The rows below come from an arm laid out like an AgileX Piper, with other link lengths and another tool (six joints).
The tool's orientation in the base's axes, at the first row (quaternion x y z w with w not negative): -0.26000 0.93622 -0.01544 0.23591
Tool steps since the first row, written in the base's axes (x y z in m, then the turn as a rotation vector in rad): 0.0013 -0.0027 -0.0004 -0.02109 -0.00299 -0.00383; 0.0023 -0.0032 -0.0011 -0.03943 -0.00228 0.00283; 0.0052 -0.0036 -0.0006 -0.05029 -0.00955 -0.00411; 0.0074 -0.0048 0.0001 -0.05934 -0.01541 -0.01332; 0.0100 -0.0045 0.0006 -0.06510 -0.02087 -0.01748
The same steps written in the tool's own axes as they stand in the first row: 0.0005 -0.0029 0.0007 0.01903 0.00811 -0.00636; 0.0003 -0.0037 0.0017 0.02961 0.01651 -0.02046; -0.0019 -0.0055 0.0025 0.04439 0.01649 -0.01986; -0.0032 -0.0077 0.0028 0.05810 0.01716 -0.01630; -0.0056 -0.0088 0.0035 0.06695 0.01583 -0.01571
